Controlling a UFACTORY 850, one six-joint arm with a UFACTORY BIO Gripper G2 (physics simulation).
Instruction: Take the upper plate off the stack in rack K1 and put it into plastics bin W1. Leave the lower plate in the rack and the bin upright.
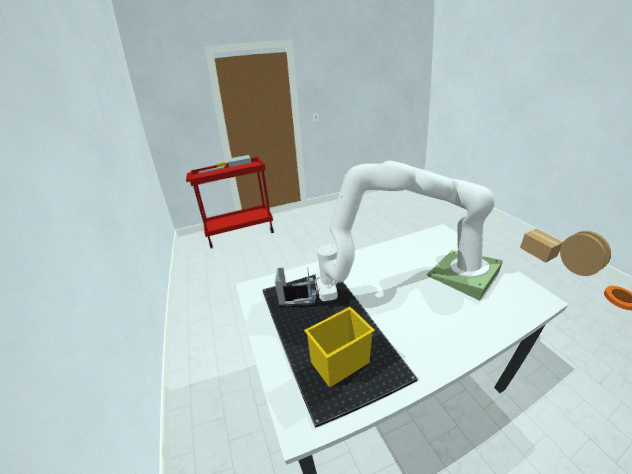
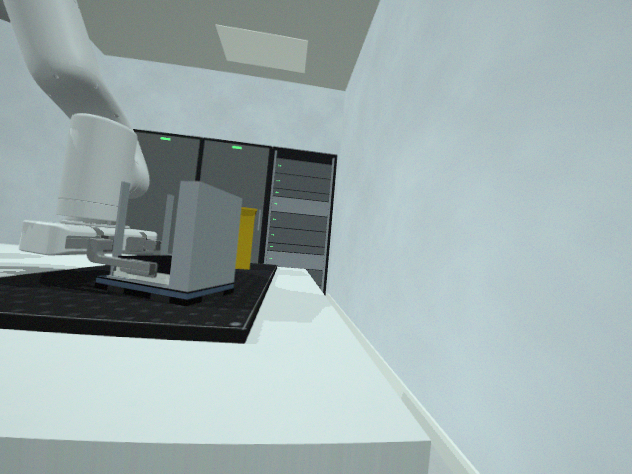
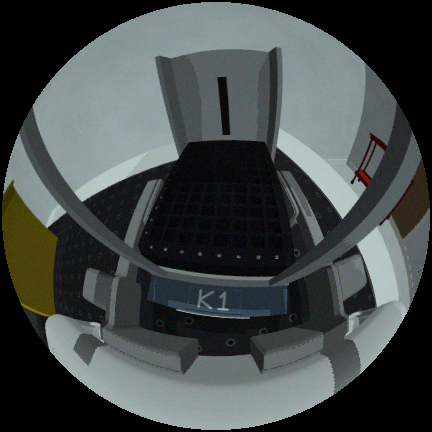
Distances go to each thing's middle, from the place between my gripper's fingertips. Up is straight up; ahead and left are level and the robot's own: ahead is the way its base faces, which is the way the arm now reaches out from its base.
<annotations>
My gripper is now 10 mm past the black plate (image 3: 221,210). From my hand the other things lie so: yellow bin W1 (image 1: 340,345): 390 mm to the left, 50 mm above, 20 mm behind.
</annotations>
